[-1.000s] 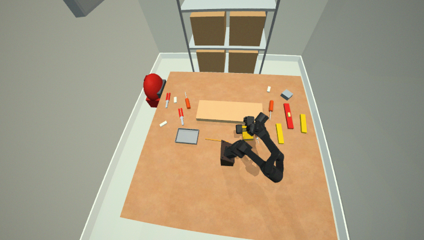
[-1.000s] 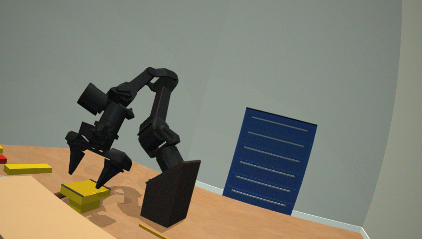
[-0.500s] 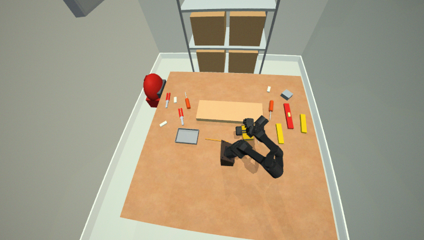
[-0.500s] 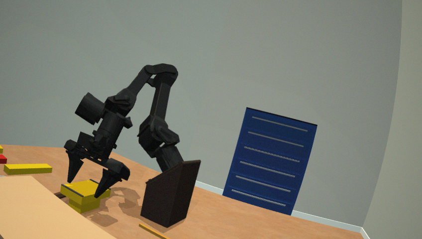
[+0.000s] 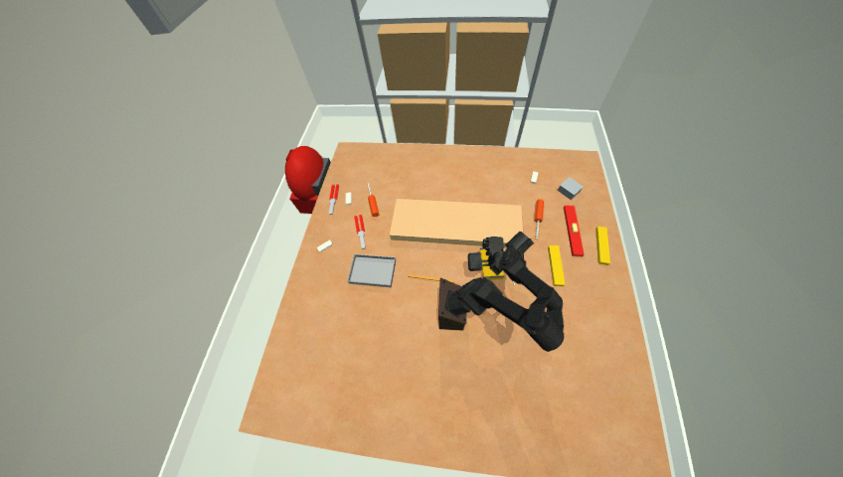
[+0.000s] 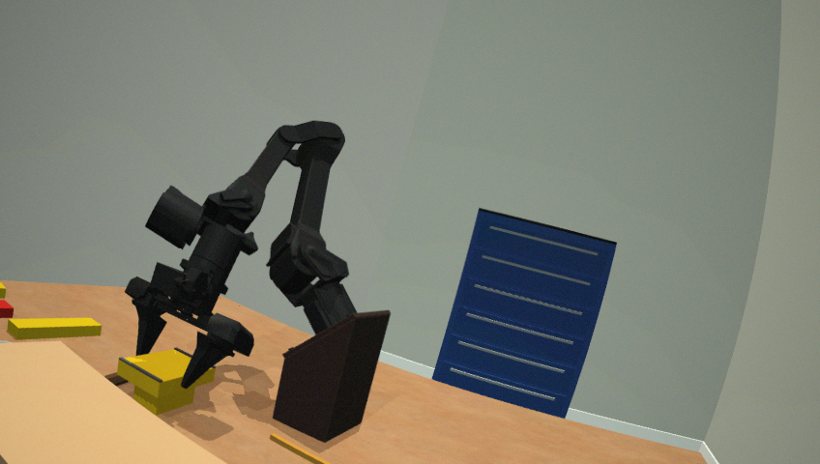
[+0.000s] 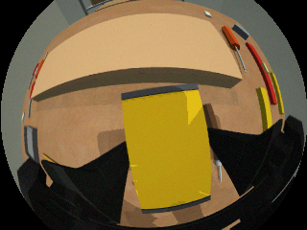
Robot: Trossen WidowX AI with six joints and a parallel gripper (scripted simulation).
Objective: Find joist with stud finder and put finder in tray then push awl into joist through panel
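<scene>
Right now my gripper tip is 30 mm above the yellow stud finder. The rest, counted from my gripper tip: red level (310 mm to the right, 220 mm ahead, 30 mm below); awl (80 mm to the right, 30 mm below, 20 mm behind); grey tray (430 mm to the left, 120 mm behind, 30 mm below).
</scene>
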